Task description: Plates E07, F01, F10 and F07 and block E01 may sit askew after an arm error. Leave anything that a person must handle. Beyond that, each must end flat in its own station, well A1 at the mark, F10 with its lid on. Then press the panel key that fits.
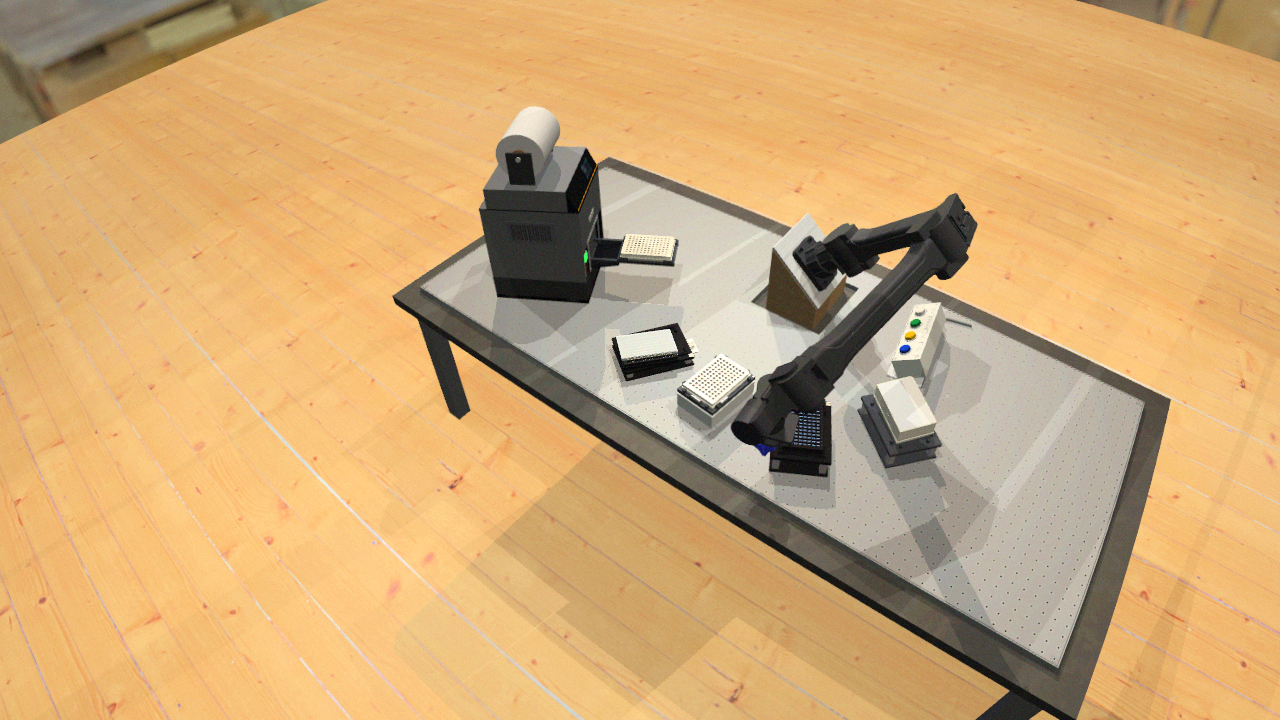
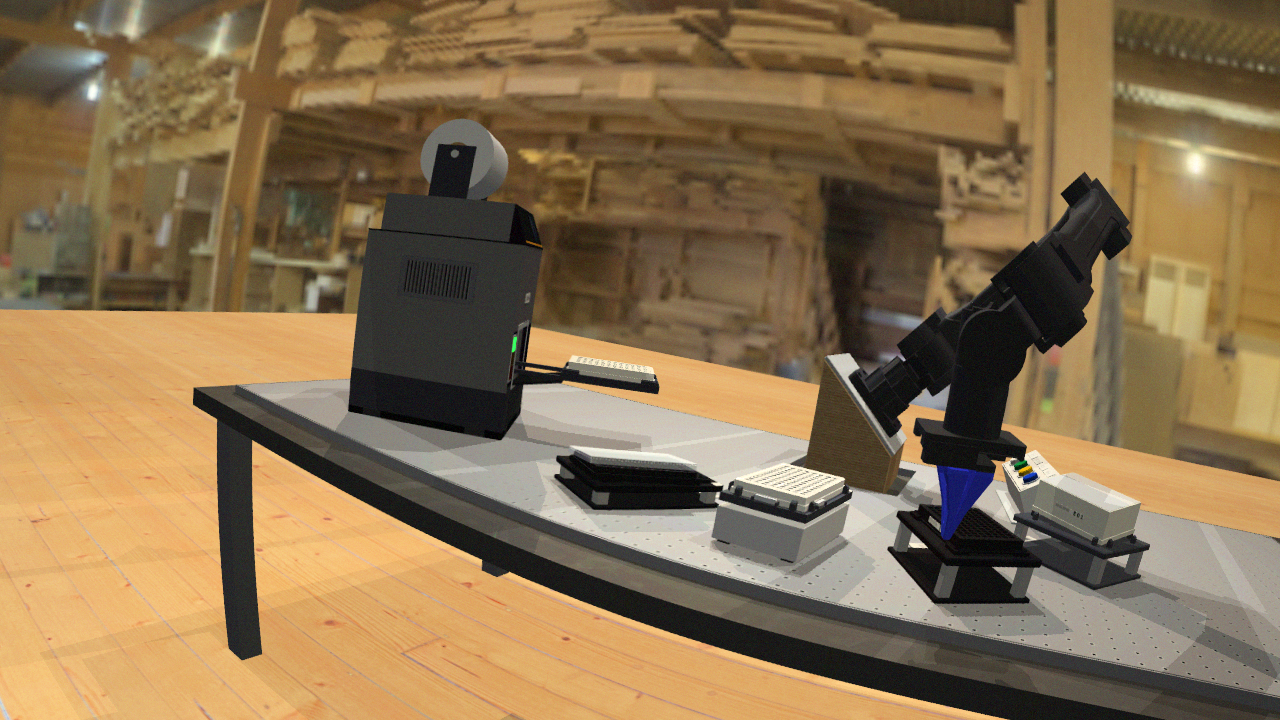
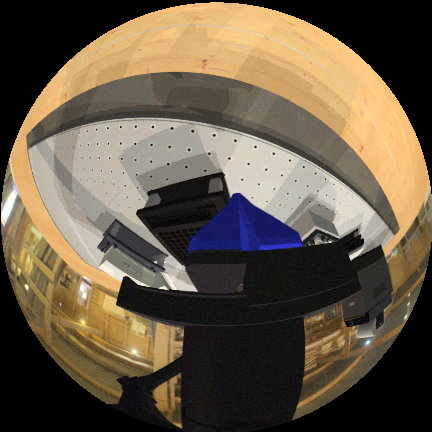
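My gripper (image 1: 763,447) (image 2: 947,537) (image 3: 236,198) is shut and empty, its blue tips low at the near edge of the black plate (image 1: 810,428) (image 2: 984,530) (image 3: 175,239) on a black stand; contact is unclear. A white plate (image 1: 647,344) (image 2: 626,458) sits off-centre and looks tilted on a black station. A cream plate (image 1: 717,380) (image 2: 796,481) looks flat on a grey block. A white box-like piece (image 1: 905,408) (image 2: 1085,507) (image 3: 127,265) is on a dark grey stand. Another cream plate (image 1: 648,246) (image 2: 611,367) lies on the machine's tray. Labels are not legible.
The dark machine (image 1: 541,241) (image 2: 438,313) with a white roll stands far left. A sloped board on a wooden wedge (image 1: 792,291) (image 2: 841,429) carries the arm's base. A panel (image 1: 920,340) (image 2: 1029,479) with white, green, yellow and blue keys stands behind the white piece.
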